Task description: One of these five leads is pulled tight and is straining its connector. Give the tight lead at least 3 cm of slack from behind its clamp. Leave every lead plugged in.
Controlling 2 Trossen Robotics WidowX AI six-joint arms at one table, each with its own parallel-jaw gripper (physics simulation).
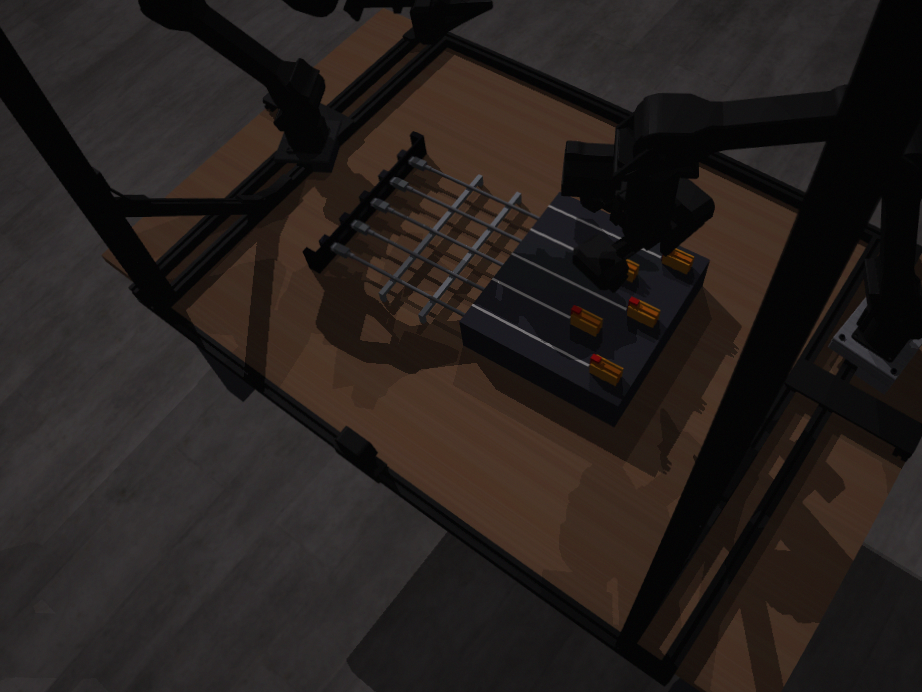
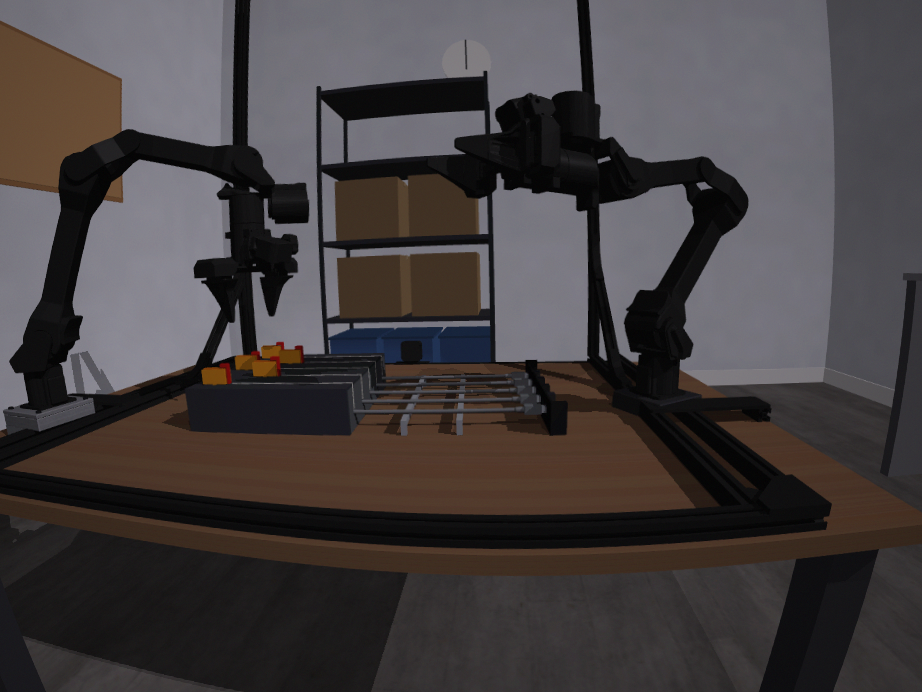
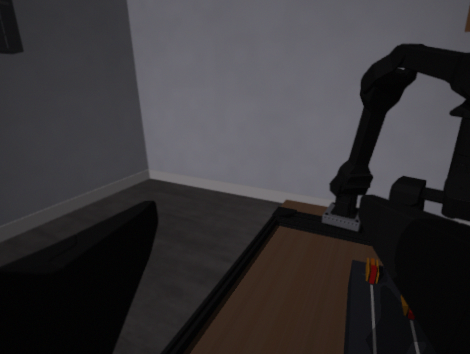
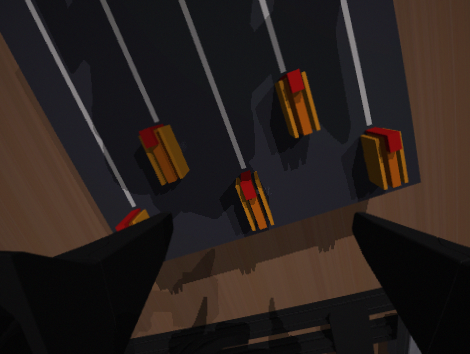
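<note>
Five grey leads run from a black connector bar over two grey cross bars onto a black block. Each lead ends at an orange clamp with a red top. All leads look straight, and I cannot tell which one is tight. My right gripper is open and empty. It hangs above the clamp end of the block. My left gripper is open and empty, high above the table behind the connector bar.
A black frame rail runs around the brown table, with tall black posts at its edges. A shelf rack with cardboard boxes and blue bins stands behind the table.
</note>
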